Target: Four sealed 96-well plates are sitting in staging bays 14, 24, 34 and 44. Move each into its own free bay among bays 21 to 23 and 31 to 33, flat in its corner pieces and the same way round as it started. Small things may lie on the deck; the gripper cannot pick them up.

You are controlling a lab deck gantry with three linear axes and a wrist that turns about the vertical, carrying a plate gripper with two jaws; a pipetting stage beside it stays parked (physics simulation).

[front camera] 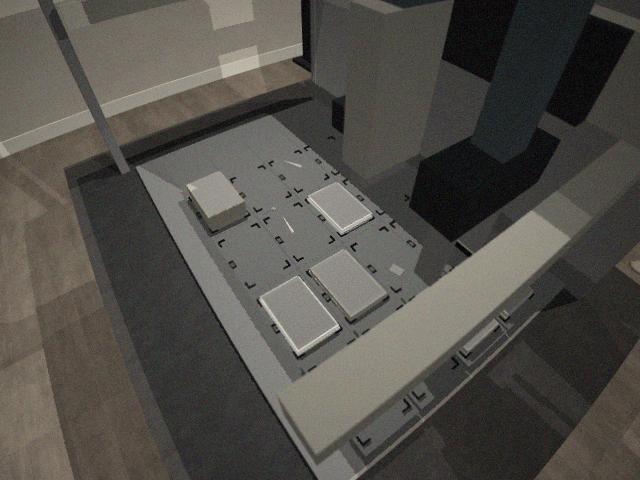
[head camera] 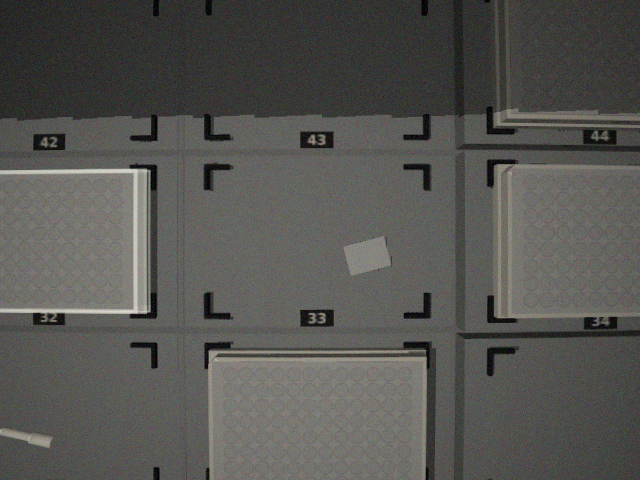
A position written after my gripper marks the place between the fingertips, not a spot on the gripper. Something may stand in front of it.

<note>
I see my gripper (front camera: 445, 264), a tall pale box (front camera: 218, 202) and a small pale square (head camera: 365, 256).
The head camera view misses the tall pale box: it is out of frame.
</note>
